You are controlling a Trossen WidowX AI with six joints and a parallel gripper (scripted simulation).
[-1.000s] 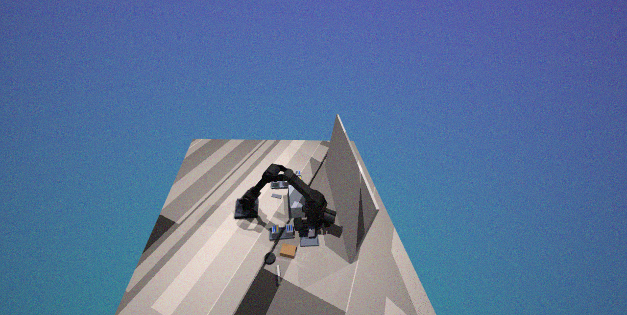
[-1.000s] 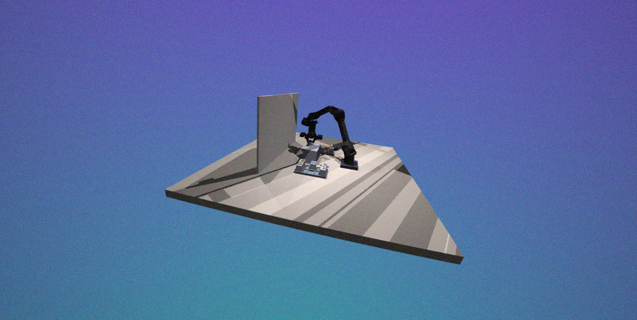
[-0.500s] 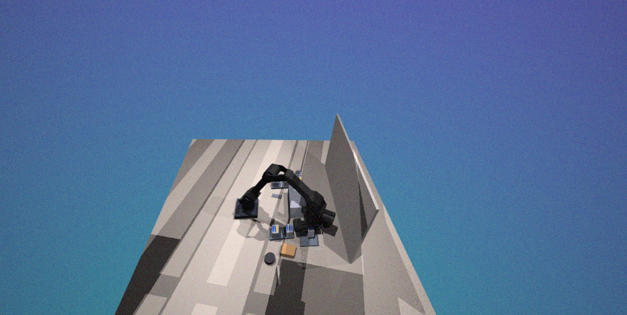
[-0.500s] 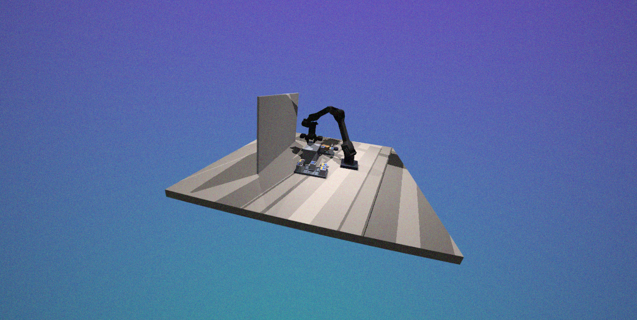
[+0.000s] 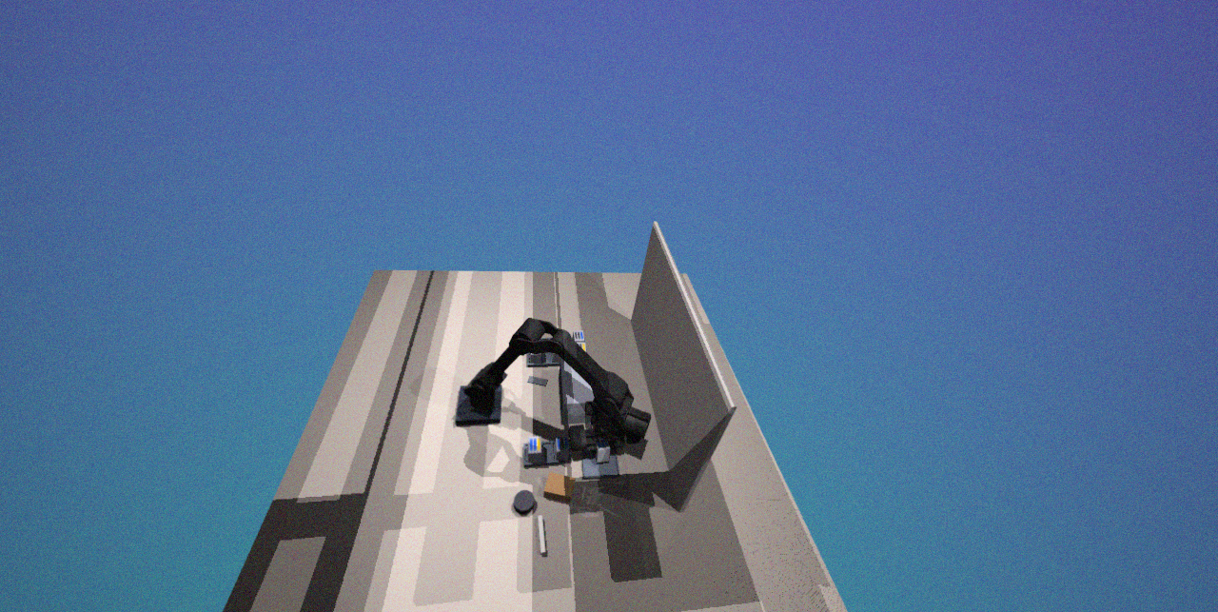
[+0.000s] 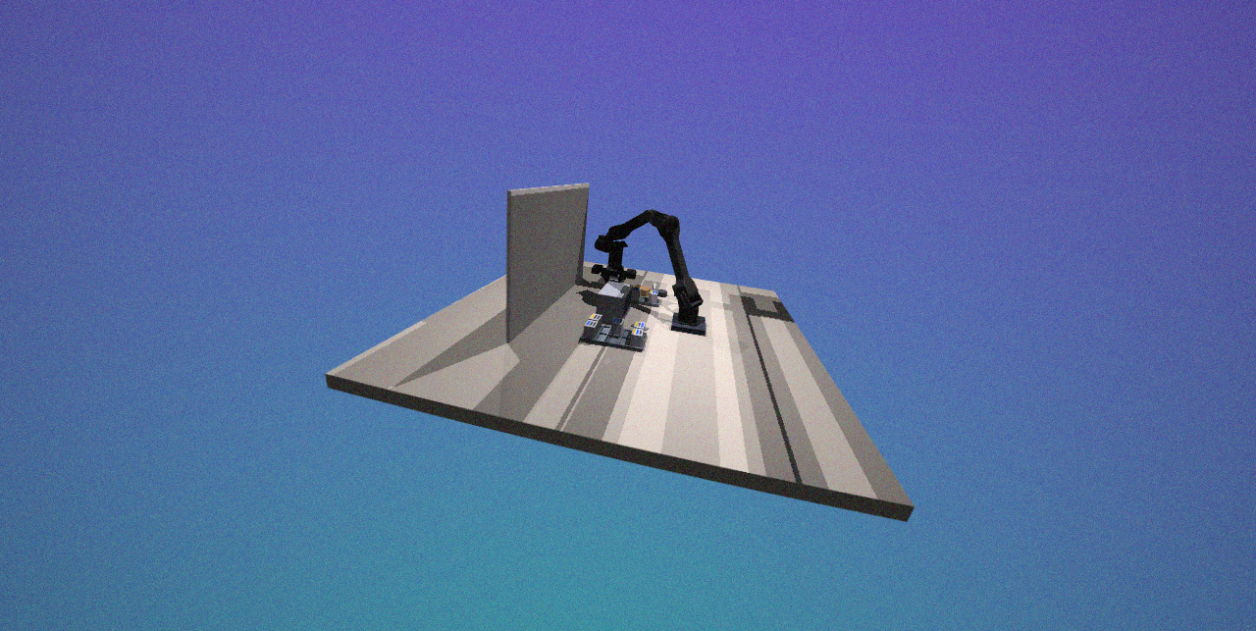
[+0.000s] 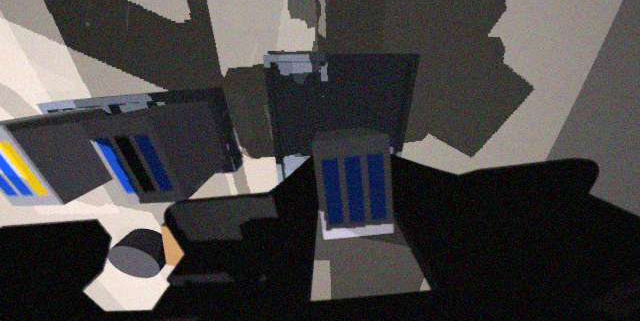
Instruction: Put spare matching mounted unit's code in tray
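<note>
Now: the blue-grey tray 20 mm below my gripper tip. The rest, counted from my gripper tip: black disc (220 mm behind, 90 mm to the right, 10 mm below); pale grey box (200 mm to the left, 30 mm behind, 30 mm above); brown block (130 mm behind, 70 mm to the right, 10 mm below).
</note>
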